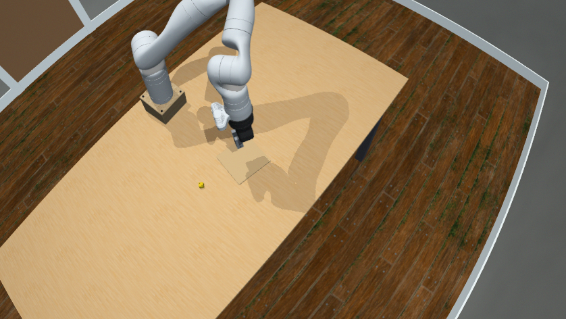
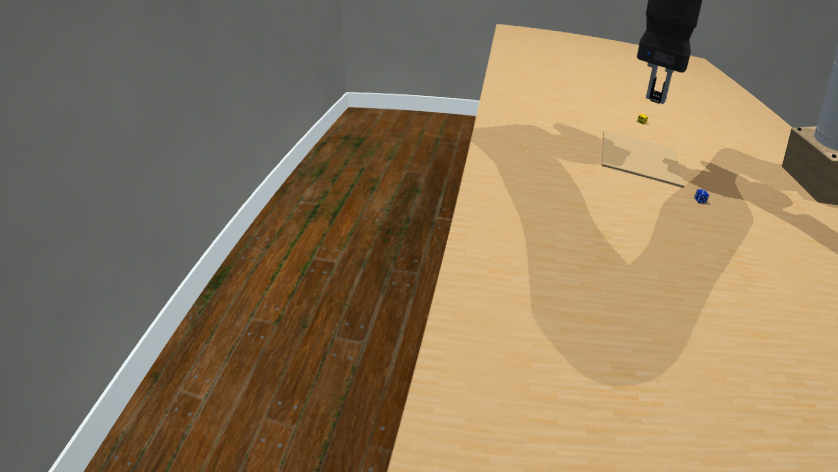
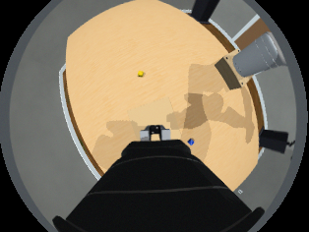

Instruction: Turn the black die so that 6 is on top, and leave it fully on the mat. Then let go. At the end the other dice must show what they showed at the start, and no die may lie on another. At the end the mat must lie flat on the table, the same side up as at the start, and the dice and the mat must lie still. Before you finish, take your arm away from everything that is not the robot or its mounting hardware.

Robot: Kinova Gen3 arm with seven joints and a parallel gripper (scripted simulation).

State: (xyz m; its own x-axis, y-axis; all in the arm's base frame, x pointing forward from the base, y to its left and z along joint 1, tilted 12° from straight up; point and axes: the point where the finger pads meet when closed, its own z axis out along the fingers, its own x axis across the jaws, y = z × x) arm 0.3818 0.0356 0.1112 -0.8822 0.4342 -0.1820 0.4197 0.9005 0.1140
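The tan mat lies 12 cm below my hand. The rest, counted from my hand: black die 1 cm below; blue die 12 cm below, 11 cm to the left, 8 cm behind; yellow die 17 cm to the right, 12 cm below, 4 cm behind.
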